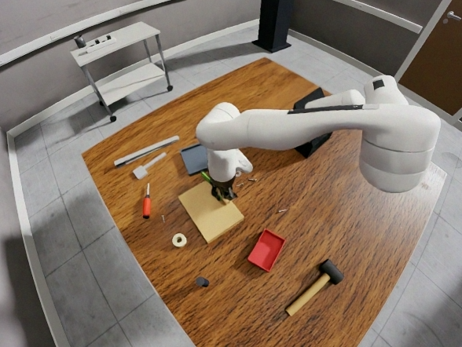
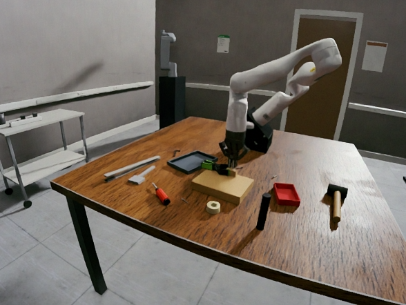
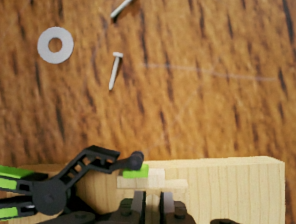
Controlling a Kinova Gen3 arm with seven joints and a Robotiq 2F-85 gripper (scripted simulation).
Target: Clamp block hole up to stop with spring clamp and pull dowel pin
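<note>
My gripper is now 2 cm above the pale dowel pin. The rest, counted from my hand: wooden block 4 cm below; then bench board 6 cm below, 5 cm ahead, 1 cm to the right; then red bin 23 cm to the left, 8 cm below, 1 cm ahead.
</note>
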